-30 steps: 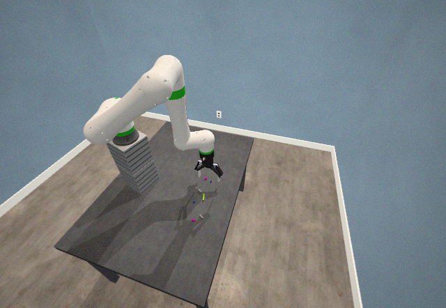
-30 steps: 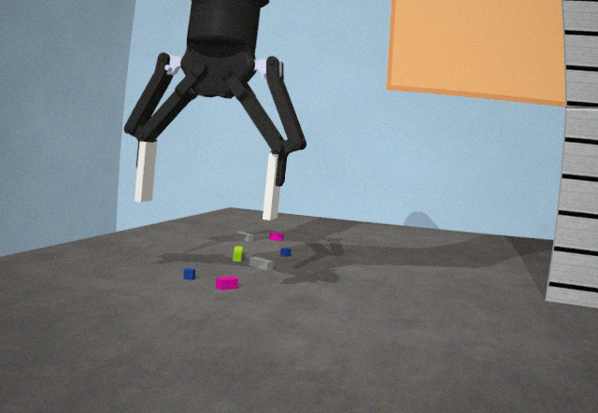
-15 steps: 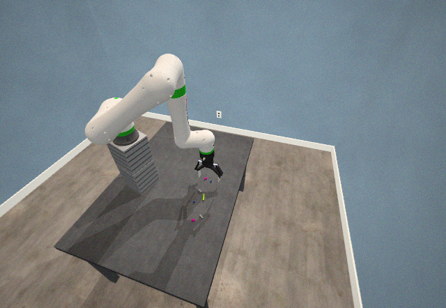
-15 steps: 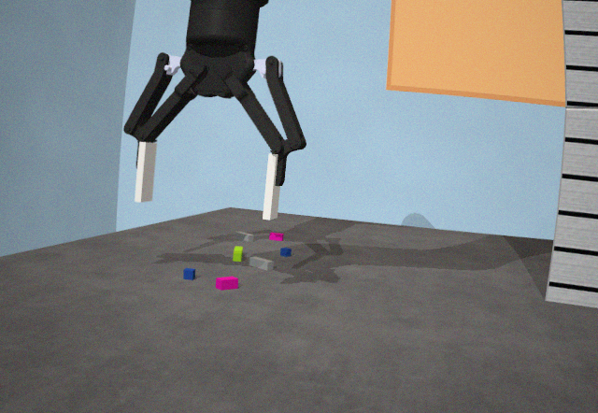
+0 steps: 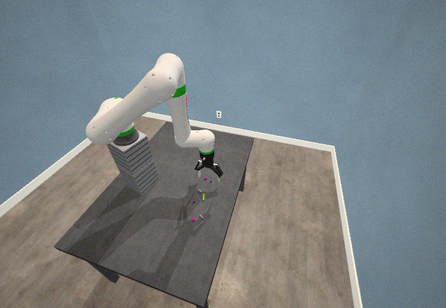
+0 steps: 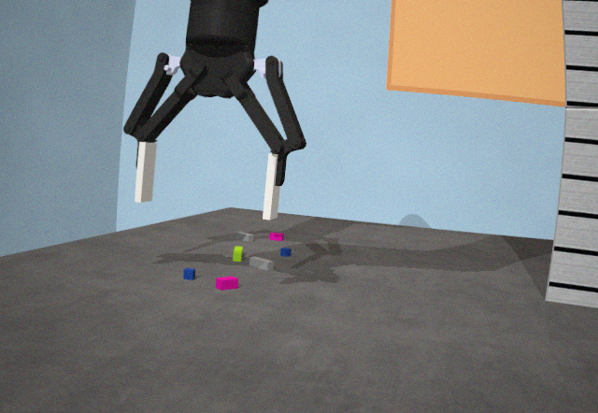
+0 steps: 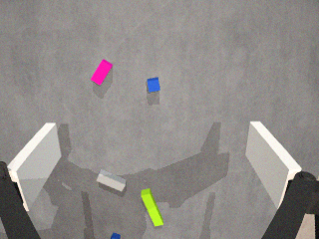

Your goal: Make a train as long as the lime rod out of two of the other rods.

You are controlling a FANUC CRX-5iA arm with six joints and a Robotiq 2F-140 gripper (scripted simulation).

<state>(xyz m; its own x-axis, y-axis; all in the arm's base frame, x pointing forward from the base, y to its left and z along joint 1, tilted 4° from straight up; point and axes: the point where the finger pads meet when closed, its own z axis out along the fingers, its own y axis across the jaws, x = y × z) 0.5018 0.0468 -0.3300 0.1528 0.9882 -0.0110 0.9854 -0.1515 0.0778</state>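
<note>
The lime rod lies 20 mm behind my hand, 120 mm to the right of it and 80 mm below it.
</note>
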